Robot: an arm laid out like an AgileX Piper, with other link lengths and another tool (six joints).
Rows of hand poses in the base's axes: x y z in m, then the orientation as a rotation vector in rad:
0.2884 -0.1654 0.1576 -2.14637 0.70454 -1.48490
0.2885 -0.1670 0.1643 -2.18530 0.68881 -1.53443
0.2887 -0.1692 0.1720 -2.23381 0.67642 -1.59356
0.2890 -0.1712 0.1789 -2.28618 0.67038 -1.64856
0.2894 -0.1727 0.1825 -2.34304 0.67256 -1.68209
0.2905 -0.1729 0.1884 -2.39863 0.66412 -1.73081
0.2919 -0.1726 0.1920 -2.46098 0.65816 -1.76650
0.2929 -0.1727 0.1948 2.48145 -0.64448 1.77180
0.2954 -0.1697 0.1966 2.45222 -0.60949 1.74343
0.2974 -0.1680 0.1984 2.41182 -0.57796 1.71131
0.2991 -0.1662 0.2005 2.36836 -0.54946 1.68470
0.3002 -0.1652 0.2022 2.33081 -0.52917 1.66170
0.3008 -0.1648 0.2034 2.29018 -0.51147 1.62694
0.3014 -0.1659 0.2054 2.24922 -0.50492 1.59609
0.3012 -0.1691 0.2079 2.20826 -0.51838 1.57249
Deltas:
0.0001 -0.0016 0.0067 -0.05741 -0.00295 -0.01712
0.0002 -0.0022 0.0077 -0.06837 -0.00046 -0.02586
0.0003 -0.0020 0.0069 -0.06700 0.00510 -0.02998
0.0004 -0.0015 0.0036 -0.05573 0.01781 -0.02880
0.0011 -0.0002 0.0059 -0.06568 0.00985 -0.02754
0.0014 0.0003 0.0036 -0.06171 0.01900 -0.02714
0.0010 -0.0001 0.0028 -0.05879 0.01872 -0.02821
0.0025 0.0030 0.0018 -0.04611 0.01372 -0.01226
0.0020 0.0017 0.0018 -0.05281 0.01353 -0.02083
0.0017 0.0018 0.0021 -0.05168 0.00911 -0.02148
0.0011 0.0010 0.0017 -0.04251 0.00742 -0.02018
0.0006 0.0004 0.0012 -0.04680 0.01390 -0.02729
0.0006 -0.0011 0.0020 -0.04009 0.00995 -0.03100
-0.0002 -0.0032 0.0025 -0.02746 0.00226 -0.03751

